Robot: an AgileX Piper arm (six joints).
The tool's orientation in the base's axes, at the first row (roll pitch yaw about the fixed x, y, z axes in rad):
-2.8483, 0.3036, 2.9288
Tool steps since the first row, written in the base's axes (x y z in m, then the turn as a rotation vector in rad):
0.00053, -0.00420, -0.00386, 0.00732, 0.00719, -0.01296
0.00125, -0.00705, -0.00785, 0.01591, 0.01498, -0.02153
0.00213, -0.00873, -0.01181, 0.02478, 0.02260, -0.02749
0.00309, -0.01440, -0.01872, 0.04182, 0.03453, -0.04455
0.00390, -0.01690, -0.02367, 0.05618, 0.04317, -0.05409
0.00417, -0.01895, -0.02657, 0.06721, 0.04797, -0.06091
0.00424, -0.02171, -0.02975, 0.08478, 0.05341, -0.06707
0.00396, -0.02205, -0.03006, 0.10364, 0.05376, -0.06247
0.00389, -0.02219, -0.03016, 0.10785, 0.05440, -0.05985
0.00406, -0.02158, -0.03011, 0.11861, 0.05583, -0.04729
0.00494, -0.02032, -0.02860, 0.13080, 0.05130, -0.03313
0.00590, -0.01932, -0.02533, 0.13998, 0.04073, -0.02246
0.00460, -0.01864, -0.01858, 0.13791, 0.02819, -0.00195
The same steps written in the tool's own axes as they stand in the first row. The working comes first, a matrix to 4 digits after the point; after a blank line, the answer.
The tool's axes in the first row as the columns of a matrix, in the base's axes (used below as rounded here):
-0.9327, 0.2867, 0.2187
0.2015, 0.9175, -0.3430
-0.2990, -0.2759, -0.9135

-0.00019, -0.00264, 0.00508, -0.00150, 0.01227, 0.01097
-0.00024, -0.00394, 0.00986, -0.00538, 0.02425, 0.01801
-0.00021, -0.00414, 0.01425, -0.01034, 0.03542, 0.02278
-0.00019, -0.00716, 0.02272, -0.01873, 0.05596, 0.03800
0.00003, -0.00786, 0.02827, -0.02753, 0.07064, 0.04689
0.00024, -0.00886, 0.03168, -0.03481, 0.08009, 0.05389
0.00057, -0.01050, 0.03555, -0.04826, 0.09181, 0.06149
0.00085, -0.01080, 0.03589, -0.06715, 0.09627, 0.06129
0.00092, -0.01092, 0.03601, -0.07173, 0.09735, 0.05960
0.00087, -0.01033, 0.03580, -0.08524, 0.09828, 0.04999
-0.00015, -0.00934, 0.03418, -0.10175, 0.09371, 0.04127
-0.00182, -0.00905, 0.03106, -0.11564, 0.08370, 0.03716
-0.00249, -0.01066, 0.02437, -0.12237, 0.06594, 0.02227

